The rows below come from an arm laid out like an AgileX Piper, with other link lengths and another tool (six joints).
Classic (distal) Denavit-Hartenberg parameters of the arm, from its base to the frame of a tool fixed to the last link. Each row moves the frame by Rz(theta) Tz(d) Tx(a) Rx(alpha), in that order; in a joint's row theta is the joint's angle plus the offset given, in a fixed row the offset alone. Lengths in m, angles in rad.
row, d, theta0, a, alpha
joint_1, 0.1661, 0, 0, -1.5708
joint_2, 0, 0.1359, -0.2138, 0
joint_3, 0, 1.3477, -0.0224, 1.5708
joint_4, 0.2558, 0, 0, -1.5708
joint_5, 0, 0, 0, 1.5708
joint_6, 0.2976, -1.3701, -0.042, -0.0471
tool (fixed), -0.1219, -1.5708, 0, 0
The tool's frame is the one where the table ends.
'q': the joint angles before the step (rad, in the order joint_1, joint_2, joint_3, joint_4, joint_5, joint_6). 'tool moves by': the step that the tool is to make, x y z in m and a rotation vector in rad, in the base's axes. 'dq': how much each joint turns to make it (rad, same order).
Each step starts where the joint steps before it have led.
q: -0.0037, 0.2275, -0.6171, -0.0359, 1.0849, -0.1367
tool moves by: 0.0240, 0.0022, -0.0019, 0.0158, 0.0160, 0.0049
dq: 0.0012, 0.1304, -0.0170, 0.0124, -0.0972, 0.0069
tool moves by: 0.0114, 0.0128, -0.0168, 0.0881, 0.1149, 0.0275
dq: -0.0017, 0.1202, -0.0094, 0.0931, 0.0045, -0.0013
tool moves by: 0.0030, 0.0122, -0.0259, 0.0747, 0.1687, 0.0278
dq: 0.0004, 0.1202, -0.0019, 0.0821, 0.0518, -0.0081
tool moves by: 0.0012, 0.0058, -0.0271, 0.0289, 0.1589, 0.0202
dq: -0.0003, 0.1225, -0.0001, 0.0363, 0.0392, -0.0136
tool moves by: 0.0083, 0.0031, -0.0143, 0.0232, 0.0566, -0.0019
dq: 0.0003, 0.0892, -0.0001, 0.0258, -0.0320, -0.0057
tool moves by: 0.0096, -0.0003, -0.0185, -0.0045, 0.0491, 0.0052
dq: 0.0000, 0.1013, 0.0002, 0.0042, -0.0503, -0.0183
